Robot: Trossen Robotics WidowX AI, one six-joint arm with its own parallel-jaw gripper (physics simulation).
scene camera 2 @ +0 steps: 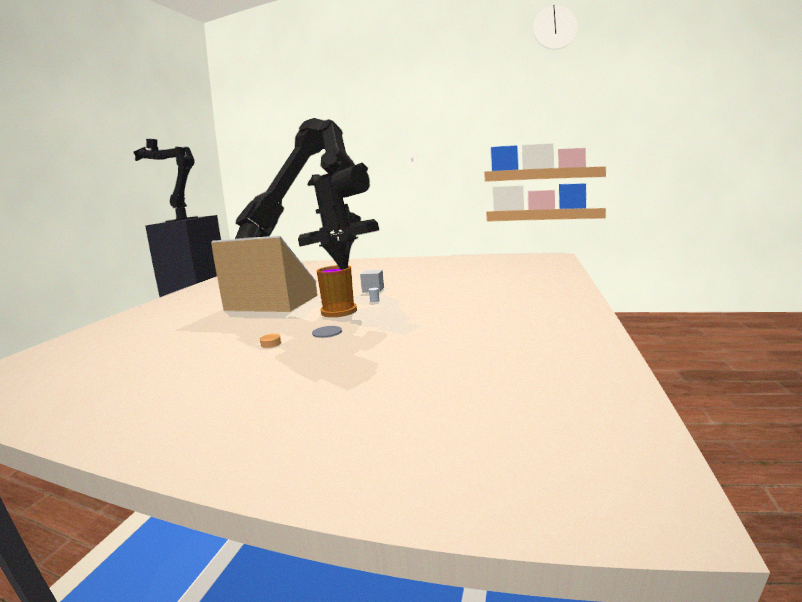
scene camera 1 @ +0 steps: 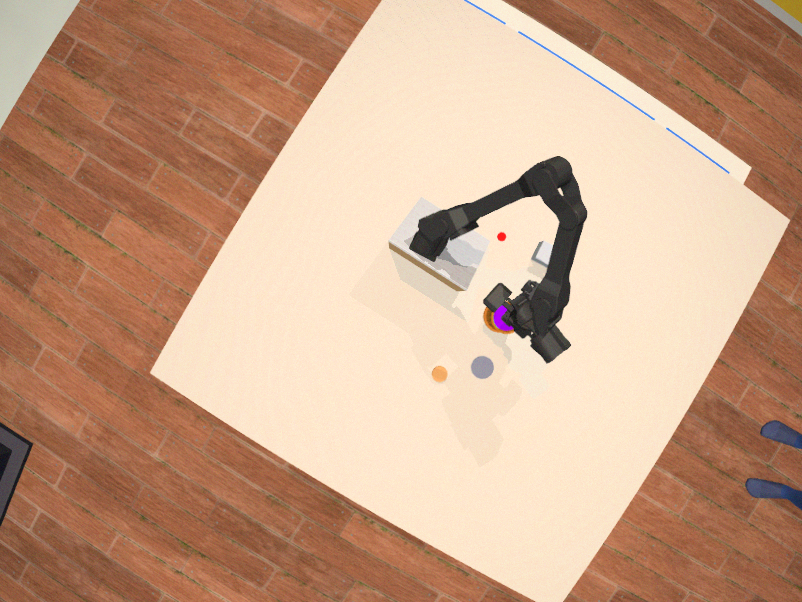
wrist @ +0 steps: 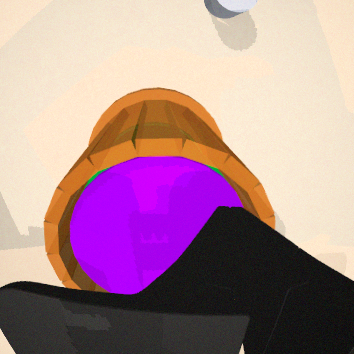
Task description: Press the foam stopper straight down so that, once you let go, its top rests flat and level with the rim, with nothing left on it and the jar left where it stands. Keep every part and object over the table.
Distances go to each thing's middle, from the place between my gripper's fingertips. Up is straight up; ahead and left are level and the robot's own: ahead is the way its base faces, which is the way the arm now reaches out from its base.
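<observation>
My gripper is 40 mm above the amber-brown jar (scene camera 2: 336, 288) and 20 mm beyond it. As for the foam stopper (wrist: 132, 220), I find it 10 mm below my hand and 20 mm behind it.
</observation>
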